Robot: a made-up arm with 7 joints.
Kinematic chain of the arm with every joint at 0, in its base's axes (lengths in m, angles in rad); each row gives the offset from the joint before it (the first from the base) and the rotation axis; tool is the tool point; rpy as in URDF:
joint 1: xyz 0 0 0.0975 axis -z
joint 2: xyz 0 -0.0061 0.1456 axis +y
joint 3: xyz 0 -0.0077 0.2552 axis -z
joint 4: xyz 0 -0.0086 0.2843 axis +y
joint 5: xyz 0 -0.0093 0.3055 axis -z
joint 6: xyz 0 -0.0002 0.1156 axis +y
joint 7: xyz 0 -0.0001 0.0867 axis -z
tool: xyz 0 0 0 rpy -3.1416 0 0
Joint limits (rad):
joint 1: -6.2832..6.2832
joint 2: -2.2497..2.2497
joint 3: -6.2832..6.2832
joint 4: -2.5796..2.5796
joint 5: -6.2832..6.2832
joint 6: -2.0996..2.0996
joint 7: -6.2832..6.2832
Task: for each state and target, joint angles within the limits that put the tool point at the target. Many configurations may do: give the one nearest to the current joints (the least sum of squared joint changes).
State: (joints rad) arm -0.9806 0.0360 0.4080 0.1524 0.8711 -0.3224 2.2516
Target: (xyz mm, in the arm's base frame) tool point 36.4 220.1 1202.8
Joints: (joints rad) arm -1.3219 -0.0765 -0.0597 0.6855 0.9481 -0.4903 2.2516
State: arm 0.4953 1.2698 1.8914 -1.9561 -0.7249 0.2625 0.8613
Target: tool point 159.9 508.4 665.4
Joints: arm -0.1505 0.7062 1.3910 -1.7300 -0.7048 0.2138 0.8613
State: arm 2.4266 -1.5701 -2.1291 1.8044 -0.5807 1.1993 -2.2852
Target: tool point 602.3 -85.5 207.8
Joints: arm 2.5480 -1.3135 -1.8578 1.6680 -0.5514 1.1659 -2.2852
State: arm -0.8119 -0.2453 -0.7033 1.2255 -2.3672 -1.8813 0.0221
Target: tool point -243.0 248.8 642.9
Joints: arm -1.1474 -0.1514 -1.2408 1.8059 -2.5352 -1.7319 0.0221
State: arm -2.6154 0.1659 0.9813 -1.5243 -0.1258 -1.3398 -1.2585
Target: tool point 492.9 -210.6 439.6
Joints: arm -3.0706 -0.4230 0.5428 -1.7325 -0.2037 -1.3148 -1.2585
